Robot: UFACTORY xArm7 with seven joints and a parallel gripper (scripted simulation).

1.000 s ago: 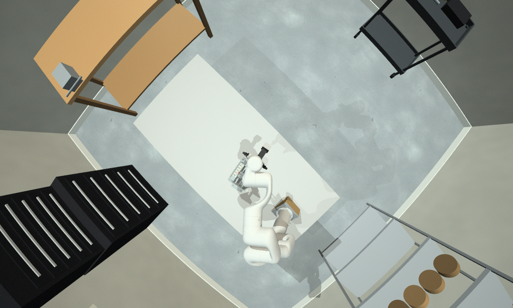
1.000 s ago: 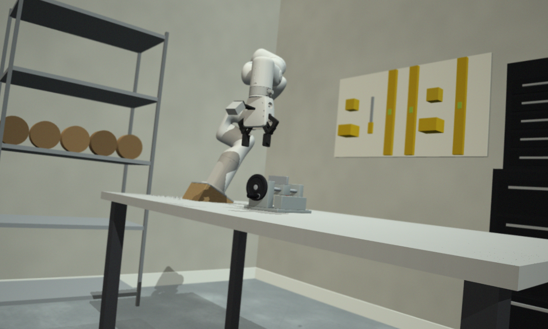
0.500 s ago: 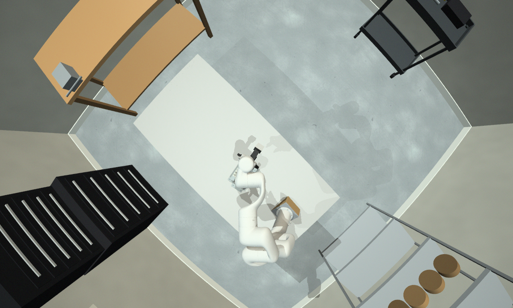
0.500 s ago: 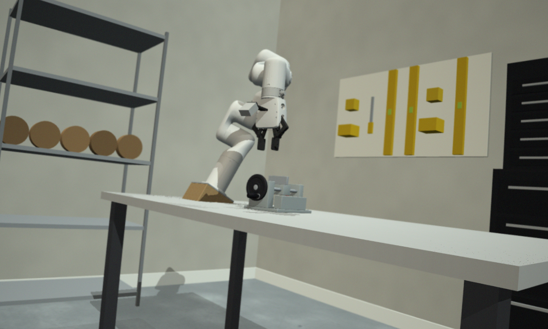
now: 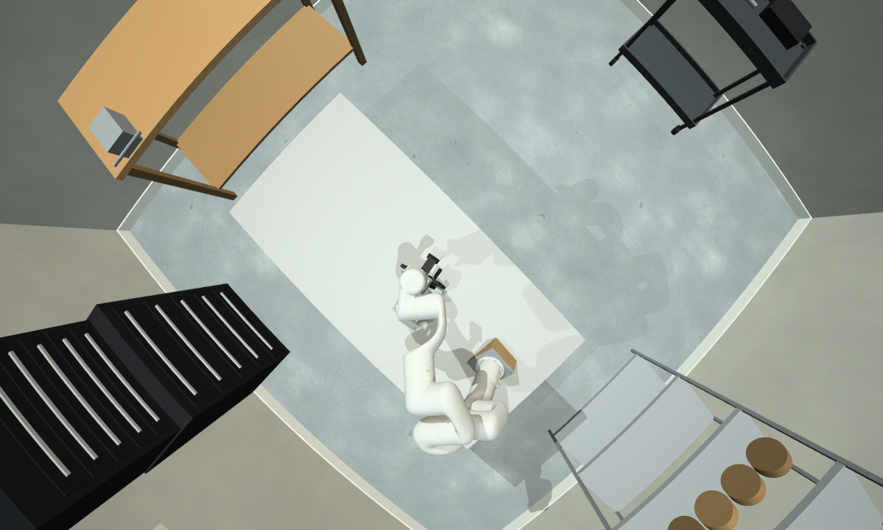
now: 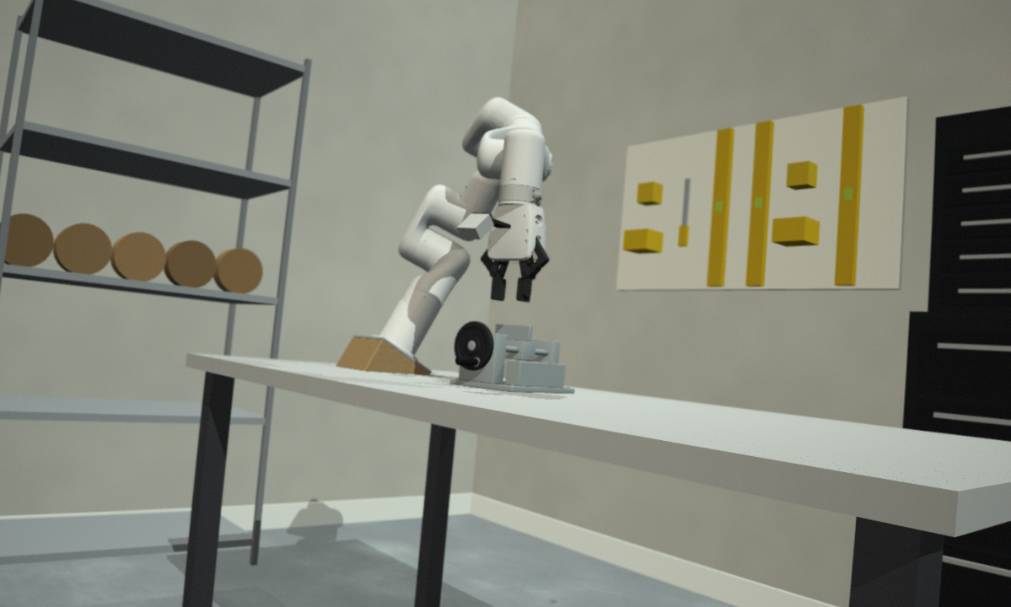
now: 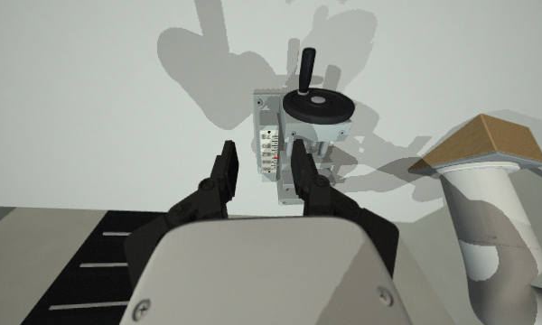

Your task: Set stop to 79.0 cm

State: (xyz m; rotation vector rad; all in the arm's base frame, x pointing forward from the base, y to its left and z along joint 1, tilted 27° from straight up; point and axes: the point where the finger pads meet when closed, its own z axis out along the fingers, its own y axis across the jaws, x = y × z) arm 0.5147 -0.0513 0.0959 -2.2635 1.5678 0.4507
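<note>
Now: hand 120 mm above the black handwheel, 50 mm past it and 40 mm to the left of it.
</note>
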